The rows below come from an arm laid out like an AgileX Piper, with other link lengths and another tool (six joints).
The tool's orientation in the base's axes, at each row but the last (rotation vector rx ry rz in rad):
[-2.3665, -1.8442, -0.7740]
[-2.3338, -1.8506, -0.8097]
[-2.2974, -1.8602, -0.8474]
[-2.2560, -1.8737, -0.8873]
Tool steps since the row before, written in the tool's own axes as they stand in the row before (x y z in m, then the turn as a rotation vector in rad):
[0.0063, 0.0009, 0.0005, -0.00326, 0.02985, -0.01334]
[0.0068, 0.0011, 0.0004, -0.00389, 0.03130, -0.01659]
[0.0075, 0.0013, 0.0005, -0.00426, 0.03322, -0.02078]
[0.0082, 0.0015, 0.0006, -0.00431, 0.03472, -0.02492]
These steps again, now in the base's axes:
[0.0021, 0.0056, 0.0024, 0.02216, -0.01601, 0.01823]
[0.0021, 0.0059, 0.0029, 0.02222, -0.01814, 0.02115]
[0.0023, 0.0065, 0.0033, 0.02239, -0.02058, 0.02507]
[0.0023, 0.0071, 0.0038, 0.02220, -0.02270, 0.02893]

